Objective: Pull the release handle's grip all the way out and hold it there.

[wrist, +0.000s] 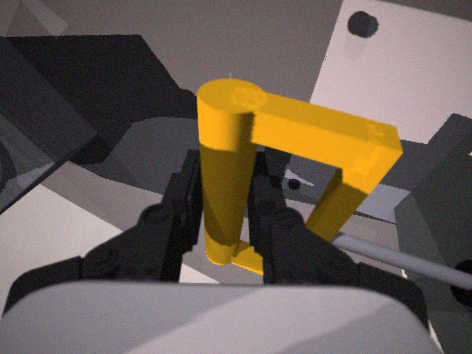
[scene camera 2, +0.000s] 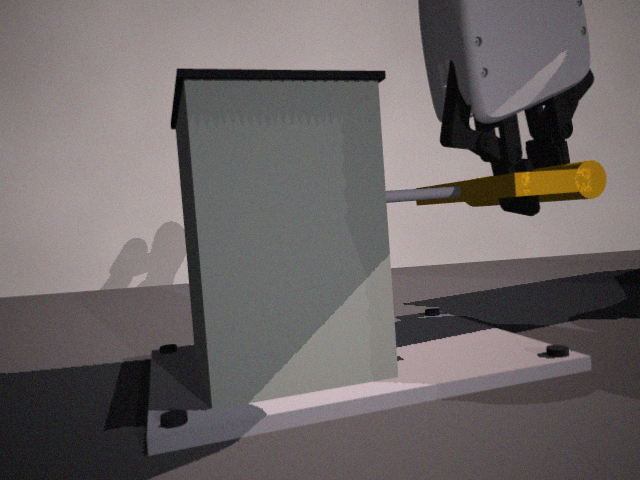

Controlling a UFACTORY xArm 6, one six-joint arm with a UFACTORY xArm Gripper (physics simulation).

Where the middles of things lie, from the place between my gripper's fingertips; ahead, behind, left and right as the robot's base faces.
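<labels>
From my hand, the pale base plate (scene camera 2: 439, 355) is 50 mm to the left and 150 mm ahead, and it's 90 mm below.
</labels>
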